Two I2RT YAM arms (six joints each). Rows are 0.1 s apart.
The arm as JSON. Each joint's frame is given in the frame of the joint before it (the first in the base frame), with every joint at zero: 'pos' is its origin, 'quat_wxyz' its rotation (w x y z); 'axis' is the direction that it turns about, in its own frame. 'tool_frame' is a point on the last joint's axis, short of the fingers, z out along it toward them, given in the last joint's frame.
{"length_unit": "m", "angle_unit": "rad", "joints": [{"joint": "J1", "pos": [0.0, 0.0, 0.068], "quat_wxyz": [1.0, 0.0, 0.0, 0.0], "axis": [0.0, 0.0, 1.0]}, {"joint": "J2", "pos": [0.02, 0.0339, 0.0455], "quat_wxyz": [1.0, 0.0, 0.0, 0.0], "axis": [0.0, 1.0, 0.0]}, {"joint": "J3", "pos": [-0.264, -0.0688, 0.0], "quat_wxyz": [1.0, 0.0, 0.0, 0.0], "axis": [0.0, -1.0, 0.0]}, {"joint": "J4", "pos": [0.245, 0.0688, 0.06], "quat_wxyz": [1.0, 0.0, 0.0, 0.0], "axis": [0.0, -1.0, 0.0]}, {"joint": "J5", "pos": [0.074, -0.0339, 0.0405], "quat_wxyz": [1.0, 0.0, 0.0, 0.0], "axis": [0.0, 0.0, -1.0]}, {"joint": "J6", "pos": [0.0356, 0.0, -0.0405], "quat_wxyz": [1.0, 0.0, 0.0, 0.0], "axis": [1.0, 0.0, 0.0]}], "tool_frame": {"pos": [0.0, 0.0, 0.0], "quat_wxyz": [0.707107, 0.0, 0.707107, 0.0]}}
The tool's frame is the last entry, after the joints.
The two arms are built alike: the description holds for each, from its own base.
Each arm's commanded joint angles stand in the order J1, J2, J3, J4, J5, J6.
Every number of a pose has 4 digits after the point. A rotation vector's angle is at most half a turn.
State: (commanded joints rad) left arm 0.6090 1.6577 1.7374 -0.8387 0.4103 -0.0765; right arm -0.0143 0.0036 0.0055 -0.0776 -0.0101 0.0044
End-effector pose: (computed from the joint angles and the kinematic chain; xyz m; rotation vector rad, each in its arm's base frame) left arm 0.3032 0.1941 0.3824 -0.5673 2.1890 -0.1975; right arm 0.1102 -0.0012 0.1666 0.0077 1.6465 0.0008
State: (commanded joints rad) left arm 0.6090 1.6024 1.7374 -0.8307 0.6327 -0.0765; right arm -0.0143 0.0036 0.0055 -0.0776 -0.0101 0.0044
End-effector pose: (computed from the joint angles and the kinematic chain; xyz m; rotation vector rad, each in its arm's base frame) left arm 0.2925 0.1783 0.4040 -0.4061 2.1023 -0.4079; right arm 0.1102 -0.0012 0.1666 0.0077 1.6465 0.0008
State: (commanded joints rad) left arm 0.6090 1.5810 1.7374 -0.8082 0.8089 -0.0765; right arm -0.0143 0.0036 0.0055 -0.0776 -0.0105 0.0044
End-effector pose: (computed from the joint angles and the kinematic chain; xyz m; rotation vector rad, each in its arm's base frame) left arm 0.2885 0.1698 0.4151 -0.2738 2.0309 -0.5669; right arm 0.1102 -0.0012 0.1666 0.0074 1.6465 0.0011
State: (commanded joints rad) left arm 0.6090 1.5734 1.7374 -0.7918 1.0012 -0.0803; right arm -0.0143 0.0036 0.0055 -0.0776 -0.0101 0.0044
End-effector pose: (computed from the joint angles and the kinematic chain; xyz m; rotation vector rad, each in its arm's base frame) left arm 0.2862 0.1631 0.4220 -0.1426 1.9602 -0.7475; right arm 0.1102 -0.0012 0.1666 0.0077 1.6465 0.0008
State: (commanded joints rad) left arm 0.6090 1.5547 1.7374 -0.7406 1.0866 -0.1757; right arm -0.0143 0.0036 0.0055 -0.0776 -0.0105 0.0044
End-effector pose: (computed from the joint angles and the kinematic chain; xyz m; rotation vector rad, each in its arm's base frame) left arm 0.2826 0.1587 0.4330 -0.1317 1.9024 -0.8509; right arm 0.1102 -0.0012 0.1666 0.0074 1.6465 0.0011
